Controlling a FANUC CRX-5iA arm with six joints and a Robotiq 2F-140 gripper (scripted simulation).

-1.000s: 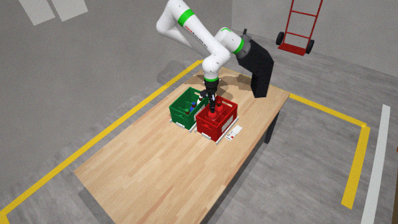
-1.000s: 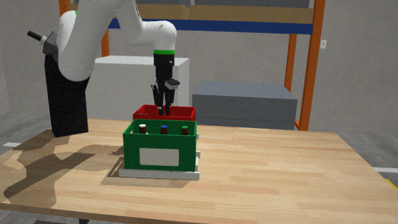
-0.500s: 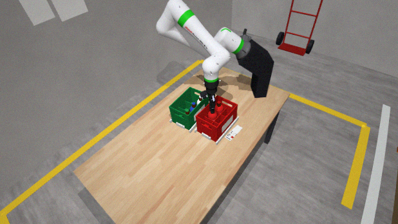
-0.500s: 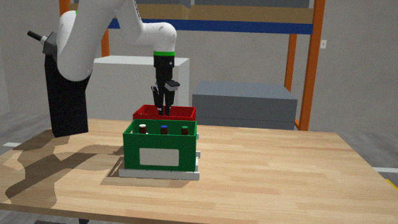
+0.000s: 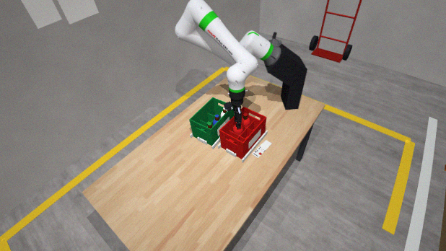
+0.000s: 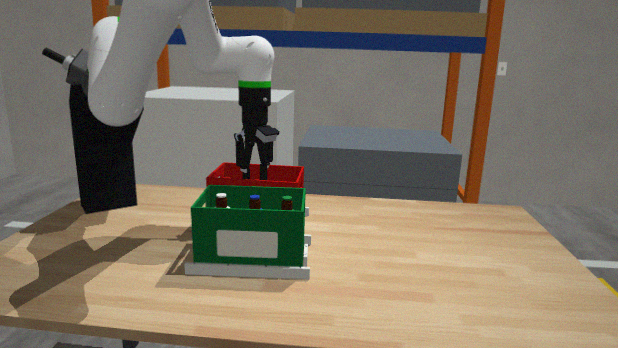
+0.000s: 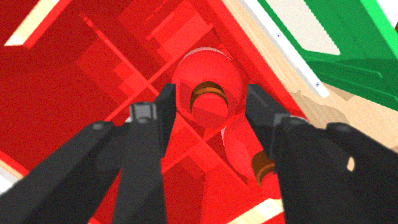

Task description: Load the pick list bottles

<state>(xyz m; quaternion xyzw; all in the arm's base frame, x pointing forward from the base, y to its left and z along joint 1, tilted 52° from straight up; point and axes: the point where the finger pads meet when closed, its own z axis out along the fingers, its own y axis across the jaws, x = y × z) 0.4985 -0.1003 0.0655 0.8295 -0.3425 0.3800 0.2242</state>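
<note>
The white-capped bottle lies 100 mm behind my hand, 130 mm to the right of it and 80 mm below it. Also, from my hand: blue-label bottle 10 mm behind, 150 mm to the right, 80 mm below; then red crate 10 mm ahead, 40 mm to the left, 90 mm below; then red-capped bottle 80 mm behind, 30 mm to the left, 80 mm below.
</note>
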